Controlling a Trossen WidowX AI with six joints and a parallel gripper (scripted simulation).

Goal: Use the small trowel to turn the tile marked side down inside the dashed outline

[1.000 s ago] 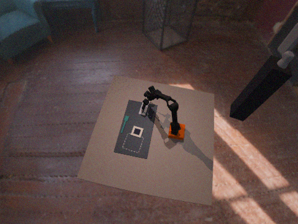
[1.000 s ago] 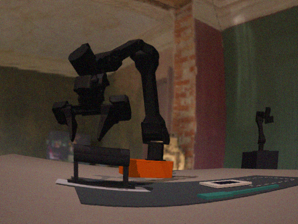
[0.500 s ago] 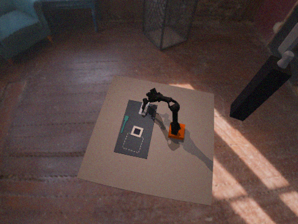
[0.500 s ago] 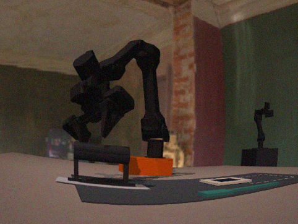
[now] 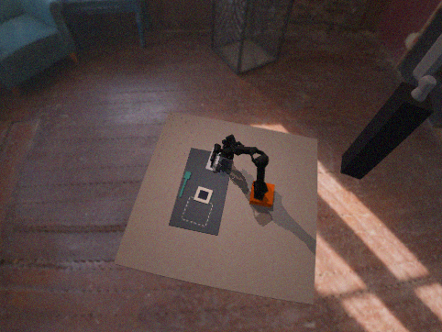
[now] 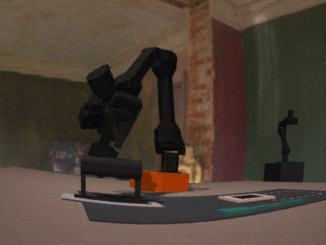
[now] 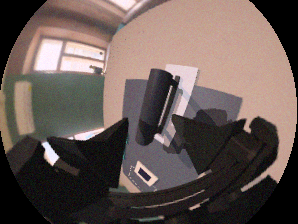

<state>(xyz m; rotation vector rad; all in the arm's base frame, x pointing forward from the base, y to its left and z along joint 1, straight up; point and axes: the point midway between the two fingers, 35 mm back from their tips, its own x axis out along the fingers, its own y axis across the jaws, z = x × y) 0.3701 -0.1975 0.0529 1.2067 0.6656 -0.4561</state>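
Right now the white tile is 310 mm to the left of my gripper tip, 80 mm below it and 20 mm behind it. The rest, counted from my gripper tip: teal trowel (260 mm to the left, 140 mm ahead, 80 mm below).
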